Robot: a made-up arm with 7 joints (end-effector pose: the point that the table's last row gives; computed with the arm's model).
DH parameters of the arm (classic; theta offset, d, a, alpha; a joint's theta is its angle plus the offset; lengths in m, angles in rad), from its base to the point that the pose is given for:
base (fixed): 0 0 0 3.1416
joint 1: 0 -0.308 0 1.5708
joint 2: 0 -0.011 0 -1.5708
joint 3: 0 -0.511 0 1.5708
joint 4: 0 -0.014 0 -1.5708
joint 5: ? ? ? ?
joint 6: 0 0 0 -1.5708
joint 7: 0 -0.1 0 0
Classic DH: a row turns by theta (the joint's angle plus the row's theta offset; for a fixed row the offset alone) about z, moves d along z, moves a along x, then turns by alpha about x.
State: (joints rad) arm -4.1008 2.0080 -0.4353 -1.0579 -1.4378 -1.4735 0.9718
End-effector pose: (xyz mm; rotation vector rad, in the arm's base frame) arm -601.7 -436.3 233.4 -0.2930 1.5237 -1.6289
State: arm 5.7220 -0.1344 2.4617 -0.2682 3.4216 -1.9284 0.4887
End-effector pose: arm -127.5 -62.1 1119.6 -1.4449 -0.4687 -1.4853
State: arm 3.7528 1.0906 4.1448 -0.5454 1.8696 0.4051 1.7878
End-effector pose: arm -592.6 632.5 560.8 1.2321 0.5717 0.3887
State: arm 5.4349 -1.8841 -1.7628 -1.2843 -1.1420 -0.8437 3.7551
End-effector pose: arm -119.7 -712.1 272.7 -1.8781 -1.6514 -0.0952
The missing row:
joint 5: 0 -0.334 0 1.5708
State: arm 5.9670 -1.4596 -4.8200 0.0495 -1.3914 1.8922 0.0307
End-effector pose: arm -747.9 -280.6 479.9 3.0098 0.5215 -0.6899
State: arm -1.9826 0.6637 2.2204 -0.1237 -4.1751 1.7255 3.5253
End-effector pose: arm -304.7 397.6 969.8 -1.7079 -1.1581 -1.8614
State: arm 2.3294 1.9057 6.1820 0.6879 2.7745 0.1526 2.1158
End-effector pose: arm -498.0 -520.0 -222.6 -0.6368 0.2918 -0.6372
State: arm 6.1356 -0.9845 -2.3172 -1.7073 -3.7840 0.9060 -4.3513
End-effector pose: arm -121.3 -271.8 780.7 1.9125 -0.7789 -1.5151
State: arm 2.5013 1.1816 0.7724 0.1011 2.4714 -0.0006 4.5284
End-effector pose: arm -736.9 -484.7 645.7 0.9272 1.9261 1.3176
